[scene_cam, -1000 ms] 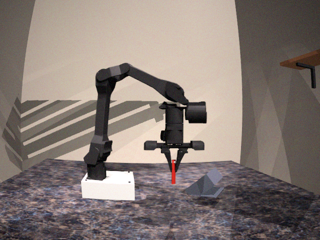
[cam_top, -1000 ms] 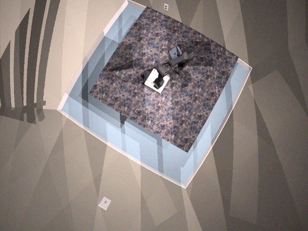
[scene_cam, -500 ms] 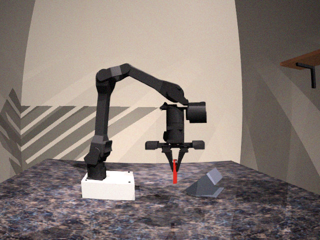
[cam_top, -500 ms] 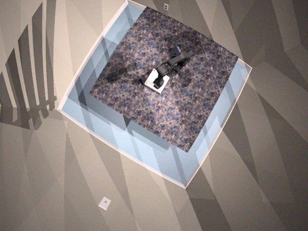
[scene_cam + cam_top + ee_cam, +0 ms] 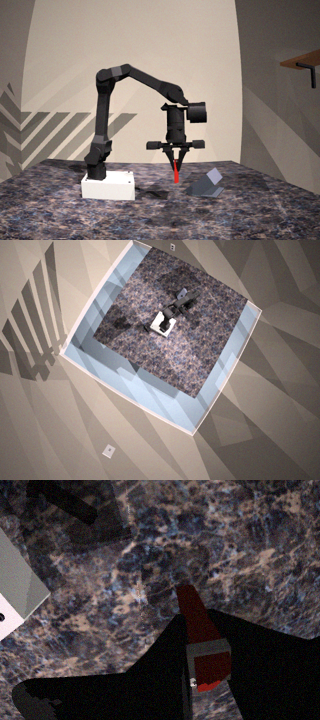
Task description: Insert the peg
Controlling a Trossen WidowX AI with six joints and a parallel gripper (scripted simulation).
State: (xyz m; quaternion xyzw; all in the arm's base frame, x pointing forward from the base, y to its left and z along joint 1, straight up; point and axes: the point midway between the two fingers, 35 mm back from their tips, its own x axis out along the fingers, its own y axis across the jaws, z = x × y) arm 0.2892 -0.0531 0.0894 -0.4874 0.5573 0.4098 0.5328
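Right now my gripper tip is 130 mm to the right of the grey sloped panel, 120 mm short of it and 80 mm above it. The rest, counted from my gripper tip: red peg (20 mm above).
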